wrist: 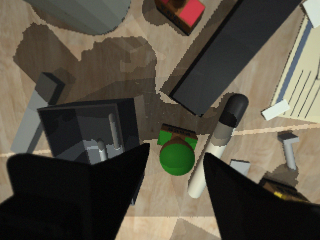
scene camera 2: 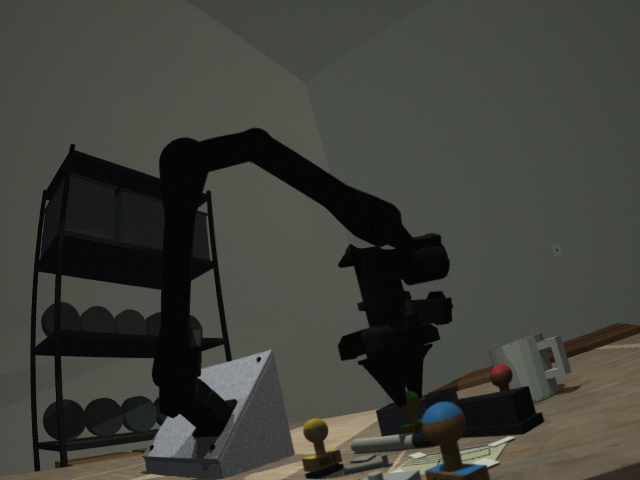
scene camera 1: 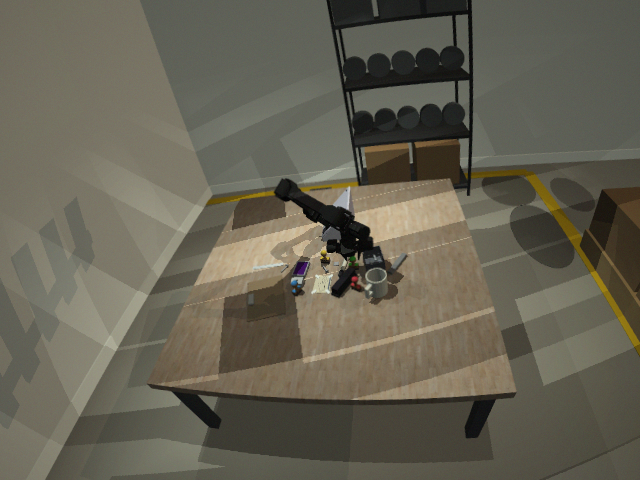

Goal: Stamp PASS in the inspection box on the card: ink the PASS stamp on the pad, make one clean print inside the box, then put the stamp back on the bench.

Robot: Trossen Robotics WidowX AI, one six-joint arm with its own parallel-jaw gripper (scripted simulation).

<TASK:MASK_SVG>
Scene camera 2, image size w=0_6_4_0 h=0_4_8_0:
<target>gripper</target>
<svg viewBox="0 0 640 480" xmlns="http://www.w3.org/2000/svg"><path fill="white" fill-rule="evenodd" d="M392 283L375 287L361 295L362 302L357 303L358 310L366 312L370 327L342 336L337 346L341 361L356 359L357 356L366 354L367 359L359 360L358 364L366 368L366 371L381 385L392 401L397 404L397 407L402 407L407 402L405 386L408 391L416 393L419 399L422 398L423 359L433 345L427 343L441 339L438 328L428 323L443 325L448 324L449 321L452 322L451 310L453 304L451 298L444 296L443 291L429 292L424 300L411 300L410 292L404 291L402 284Z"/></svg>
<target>black block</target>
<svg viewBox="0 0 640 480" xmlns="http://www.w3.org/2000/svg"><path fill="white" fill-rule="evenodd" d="M529 386L480 396L471 396L469 398L447 400L446 402L452 402L459 406L466 417L465 432L461 438L522 435L544 422L542 412L535 412Z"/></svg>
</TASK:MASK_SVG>
